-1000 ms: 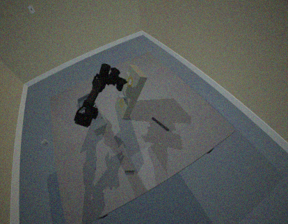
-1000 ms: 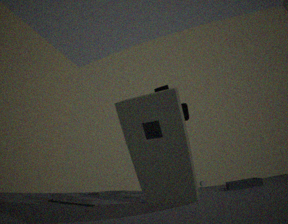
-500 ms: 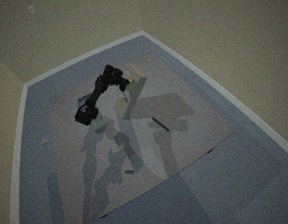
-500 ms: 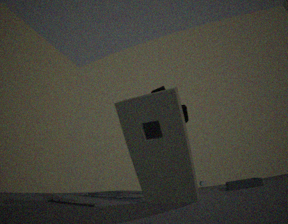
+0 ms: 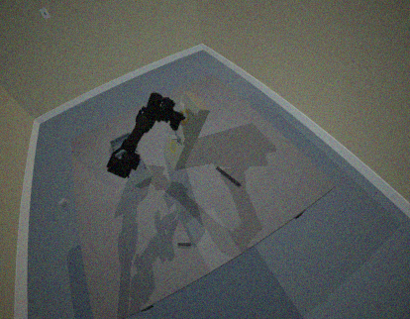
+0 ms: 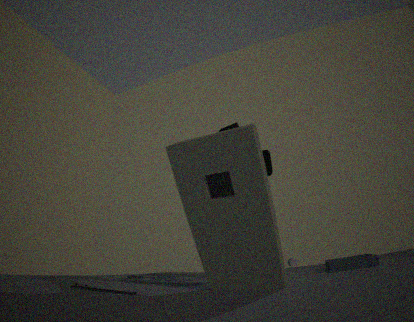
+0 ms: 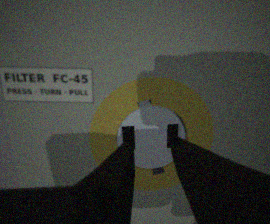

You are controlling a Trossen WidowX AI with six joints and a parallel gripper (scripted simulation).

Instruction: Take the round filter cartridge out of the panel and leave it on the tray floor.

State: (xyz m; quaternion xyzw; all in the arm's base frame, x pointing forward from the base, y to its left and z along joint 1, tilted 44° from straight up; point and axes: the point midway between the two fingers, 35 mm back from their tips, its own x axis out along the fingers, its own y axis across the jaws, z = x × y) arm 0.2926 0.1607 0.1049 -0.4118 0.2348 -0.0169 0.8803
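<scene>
Right now the round filter cartridge is 20 mm ahead of my gripper tip and 10 mm below it. Also, from my gripper tip: small dark piece (520 mm to the right, 250 mm below, 220 mm behind); service panel (90 mm below, 30 mm behind).
</scene>
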